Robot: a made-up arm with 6 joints.
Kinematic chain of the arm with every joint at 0, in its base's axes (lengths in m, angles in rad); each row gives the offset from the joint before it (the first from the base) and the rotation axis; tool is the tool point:
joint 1: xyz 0 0 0.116 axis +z
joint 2: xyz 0 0.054 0 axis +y
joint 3: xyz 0 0 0.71 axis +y
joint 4: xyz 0 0 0.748 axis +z
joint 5: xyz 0 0 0 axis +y
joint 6: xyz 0 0 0.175 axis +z
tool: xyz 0 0 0
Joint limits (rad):
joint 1: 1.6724..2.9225
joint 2: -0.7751..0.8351
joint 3: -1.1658..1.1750
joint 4: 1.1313..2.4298
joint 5: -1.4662..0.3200
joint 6: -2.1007..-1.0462
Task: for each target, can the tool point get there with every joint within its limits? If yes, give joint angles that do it. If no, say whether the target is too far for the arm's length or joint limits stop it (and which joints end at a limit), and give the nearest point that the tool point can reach.
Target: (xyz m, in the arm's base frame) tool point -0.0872 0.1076 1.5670
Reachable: yes | joints 2.0550 -0.4402 0.9133 2.2512 -0.1988 -1.3007
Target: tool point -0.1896 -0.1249 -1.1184
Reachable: no: joint limits stop it (at a limit: joint 1, joint 2, joint 3, joint 4, joint 5) | nearest point -1.1230 0.3112 0.1473 | short by 1.632 m
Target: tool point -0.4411 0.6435 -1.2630
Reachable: no: joint limits stop it (at a limit: joint 2, joint 3, joint 4) | nearest point -0.6689 0.9758 0.1414 | short by 1.461 m
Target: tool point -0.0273 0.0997 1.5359
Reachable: yes | joints 2.4859 -0.3814 0.6869 2.2896 -1.0835 -1.7388
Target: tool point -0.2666 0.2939 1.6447
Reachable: yes | joints 2.4432 0.1047 0.2265 1.8776 -0.7018 -1.3891
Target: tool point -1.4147 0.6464 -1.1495
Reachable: no: too far | nearest point -1.1607 0.5304 0.1370 | short by 1.316 m
